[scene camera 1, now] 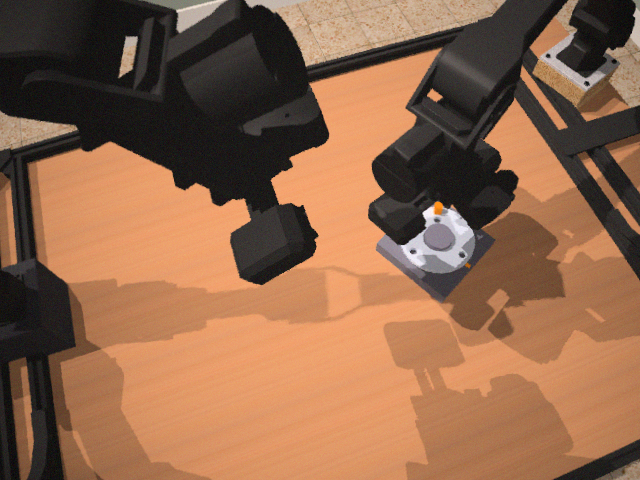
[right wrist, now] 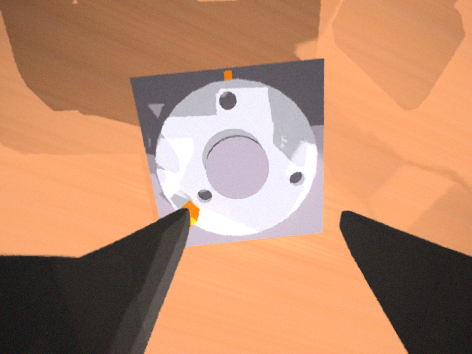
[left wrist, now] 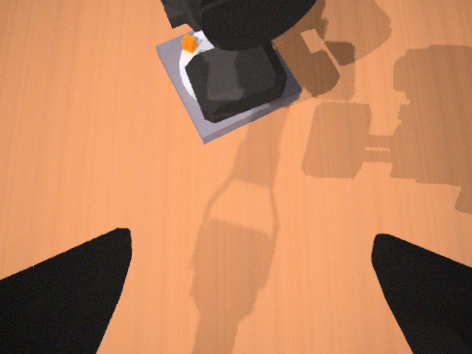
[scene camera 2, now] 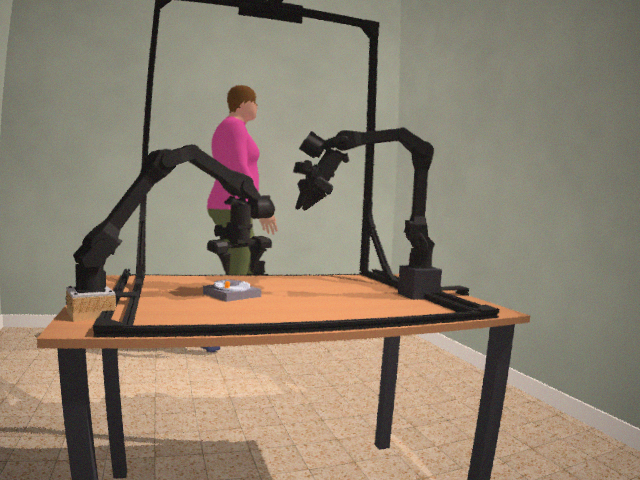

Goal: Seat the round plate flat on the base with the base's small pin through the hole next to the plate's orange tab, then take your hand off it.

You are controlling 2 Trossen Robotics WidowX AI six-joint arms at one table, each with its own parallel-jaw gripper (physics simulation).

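Observation:
The white round plate [scene camera 1: 436, 263] [scene camera 2: 238, 285] [left wrist: 185, 75] [right wrist: 250, 215] lies on the square grey base [scene camera 1: 444, 289] [scene camera 2: 232, 294] [left wrist: 215, 131] [right wrist: 300, 75], around its central boss. I cannot tell whether it is fully flat. Its orange tab [scene camera 1: 438, 208] [scene camera 2: 227, 284] [left wrist: 189, 43] [right wrist: 191, 212] points away from the base's small orange mark [scene camera 1: 467, 265] [right wrist: 228, 75]; another plate hole [right wrist: 227, 100] is beside that mark. The pin is not discernible. My right gripper [scene camera 2: 241, 268] [right wrist: 264, 217] is open above the plate, one fingertip overlapping the tab in its wrist view. My left gripper [scene camera 2: 303, 207] [left wrist: 253, 244] is open, high and away from the base.
The right gripper hides much of the plate in the left wrist view. Black frame rails [scene camera 1: 578, 170] [scene camera 2: 289, 326] run along the table [scene camera 2: 320, 310]. A person in pink [scene camera 2: 230, 149] stands behind the table. Arm shadows fall around the base.

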